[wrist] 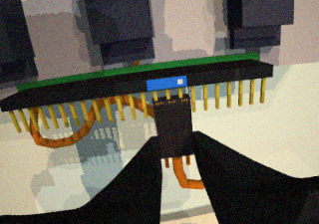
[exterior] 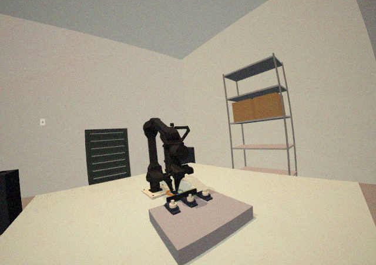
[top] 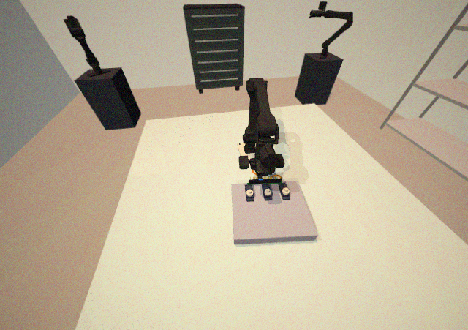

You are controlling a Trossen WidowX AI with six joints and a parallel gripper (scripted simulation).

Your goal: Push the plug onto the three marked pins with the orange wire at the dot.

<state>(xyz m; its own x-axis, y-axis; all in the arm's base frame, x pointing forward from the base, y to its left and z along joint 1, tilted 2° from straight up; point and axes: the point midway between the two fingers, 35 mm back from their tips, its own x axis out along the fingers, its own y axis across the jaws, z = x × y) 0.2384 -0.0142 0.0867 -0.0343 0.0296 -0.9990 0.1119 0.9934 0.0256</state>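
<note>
Right now the blue band is 30 mm ahead of my gripper tip. The rest, counted from my gripper tip: grey printed holder (190 mm ahead, 50 mm below); then pin strip (40 mm ahead, 20 mm to the left, 10 mm below).
</note>
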